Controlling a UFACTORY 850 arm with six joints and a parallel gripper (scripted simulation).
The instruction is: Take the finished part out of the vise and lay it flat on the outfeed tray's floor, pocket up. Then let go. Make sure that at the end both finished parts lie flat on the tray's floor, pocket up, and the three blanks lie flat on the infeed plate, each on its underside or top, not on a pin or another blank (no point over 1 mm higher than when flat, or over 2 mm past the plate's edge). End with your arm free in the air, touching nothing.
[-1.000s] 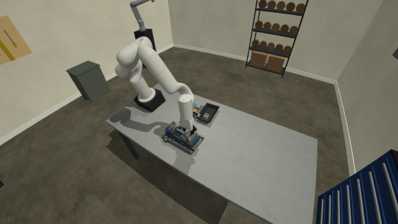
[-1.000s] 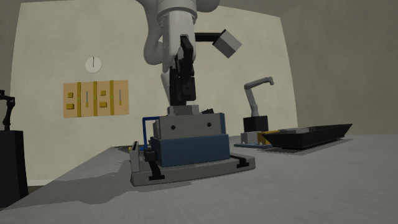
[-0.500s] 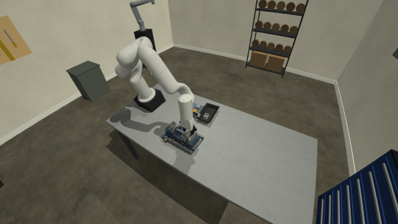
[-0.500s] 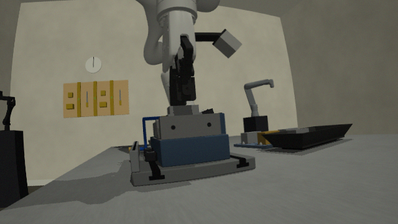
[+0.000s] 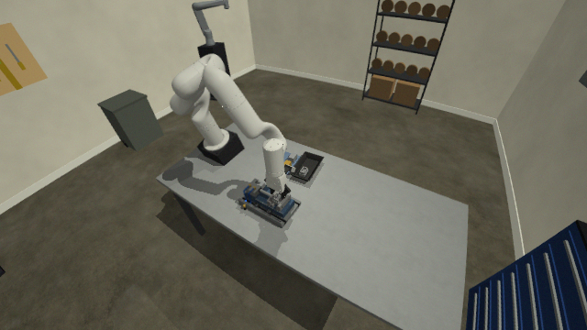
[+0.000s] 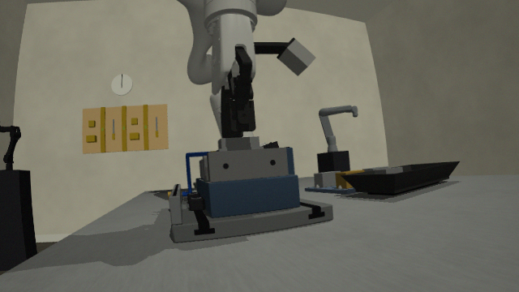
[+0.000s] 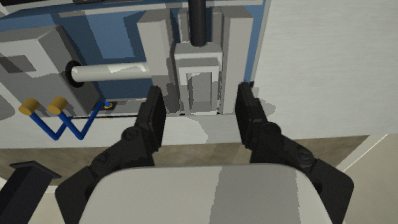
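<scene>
Right now my hand is 8 cm past the screw rod, 2 cm to the right of it and 6 cm above it. Round my hand: blue fixture plate: 12 cm behind, 36 cm to the left, 13 cm below; yellow block: 8 cm behind, 31 cm to the left, 11 cm below.
</scene>
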